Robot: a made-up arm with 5 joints.
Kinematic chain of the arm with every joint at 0, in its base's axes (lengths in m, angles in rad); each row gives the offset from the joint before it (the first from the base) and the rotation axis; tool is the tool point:
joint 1: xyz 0 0 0.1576 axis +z
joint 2: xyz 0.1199 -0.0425 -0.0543 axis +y
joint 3: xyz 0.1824 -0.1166 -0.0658 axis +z
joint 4: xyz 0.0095 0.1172 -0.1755 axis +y
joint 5: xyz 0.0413 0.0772 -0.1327 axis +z
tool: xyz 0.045 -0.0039 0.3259
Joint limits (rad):
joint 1: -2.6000..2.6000
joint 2: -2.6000..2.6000
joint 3: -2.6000..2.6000
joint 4: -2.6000..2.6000
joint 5: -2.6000..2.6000
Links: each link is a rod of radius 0.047 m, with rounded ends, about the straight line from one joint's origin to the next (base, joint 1, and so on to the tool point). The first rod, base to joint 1, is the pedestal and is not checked.
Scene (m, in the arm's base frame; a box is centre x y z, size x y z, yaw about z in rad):
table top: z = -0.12
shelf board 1: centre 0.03 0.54 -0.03 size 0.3 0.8 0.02 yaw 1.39
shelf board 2: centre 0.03 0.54 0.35 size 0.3 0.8 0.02 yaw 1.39
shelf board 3: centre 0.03 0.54 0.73 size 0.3 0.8 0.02 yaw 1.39
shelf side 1: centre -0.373 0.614 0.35 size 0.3 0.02 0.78 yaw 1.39
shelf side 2: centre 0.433 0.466 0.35 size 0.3 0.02 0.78 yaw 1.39
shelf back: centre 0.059 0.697 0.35 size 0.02 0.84 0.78 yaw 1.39
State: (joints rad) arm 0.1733 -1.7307 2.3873 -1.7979 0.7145
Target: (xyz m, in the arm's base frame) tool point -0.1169 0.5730 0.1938
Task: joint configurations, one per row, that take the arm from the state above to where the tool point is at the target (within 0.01 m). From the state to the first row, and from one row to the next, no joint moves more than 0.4 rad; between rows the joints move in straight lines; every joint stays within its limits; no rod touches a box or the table.
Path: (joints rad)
1: 0.5425 -1.7351 2.3006 -1.4859 0.9365
2: 0.9117 -1.7395 2.2138 -1.1739 1.1584
3: 1.2810 -1.7438 2.1271 -0.8619 1.3804
4: 1.6502 -1.7482 2.0403 -0.5499 1.6024
5: 2.0194 -1.7526 1.9536 -0.2379 1.8243
6: 2.0327 -1.7774 1.9445 -0.5836 1.5746
7: 2.0460 -1.8023 1.9355 -0.9292 1.3248
8: 2.0592 -1.8271 1.9265 -1.2749 1.0750
9: 2.0725 -1.8519 1.9174 -1.6206 0.8252
10: 2.0858 -1.8768 1.9084 -1.9662 0.5755
11: 2.0991 -1.9016 1.8993 -2.3119 0.3257
12: 2.2705 -1.8787 1.8241 -2.4044 0.5612
13: 2.4419 -1.8558 1.7488 -2.4970 0.7966

